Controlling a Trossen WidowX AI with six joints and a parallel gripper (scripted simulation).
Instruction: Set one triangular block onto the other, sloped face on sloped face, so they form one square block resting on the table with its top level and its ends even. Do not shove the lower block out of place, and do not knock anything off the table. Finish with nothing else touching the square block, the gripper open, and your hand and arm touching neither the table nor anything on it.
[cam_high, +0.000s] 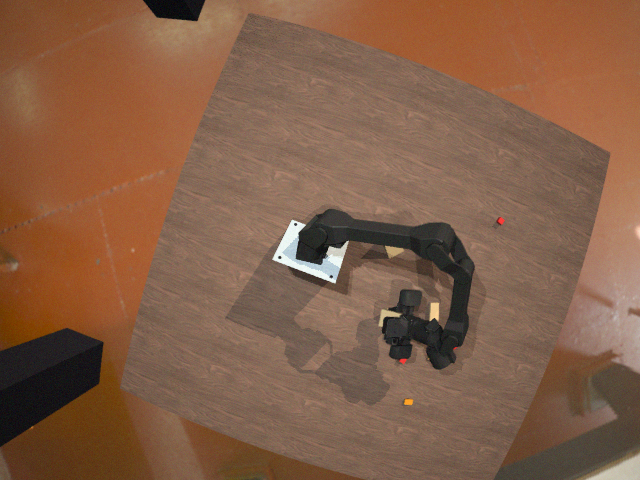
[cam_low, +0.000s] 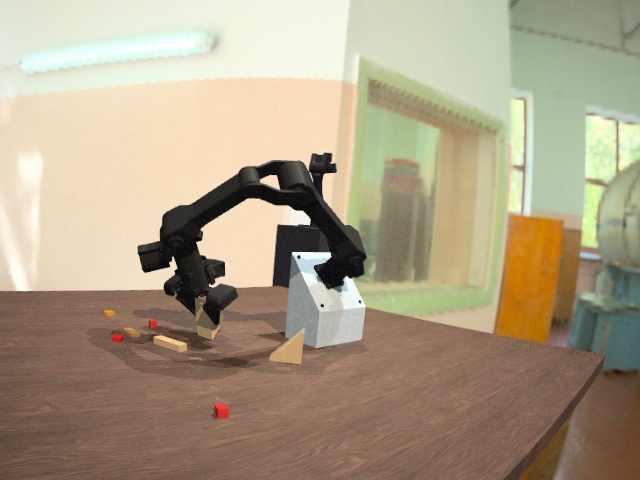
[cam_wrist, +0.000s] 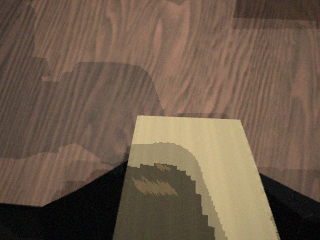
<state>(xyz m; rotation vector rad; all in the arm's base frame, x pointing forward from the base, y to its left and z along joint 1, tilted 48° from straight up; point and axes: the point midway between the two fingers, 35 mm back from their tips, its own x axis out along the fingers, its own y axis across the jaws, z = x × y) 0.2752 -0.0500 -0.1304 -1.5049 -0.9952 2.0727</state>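
The tan triangular block lies 10 mm above my gripper tip. Also, from my gripper tip: long tan bar (140 mm ahead, 30 mm to the left, 30 mm below); then orange cube (140 mm ahead, 250 mm to the right, 30 mm below).
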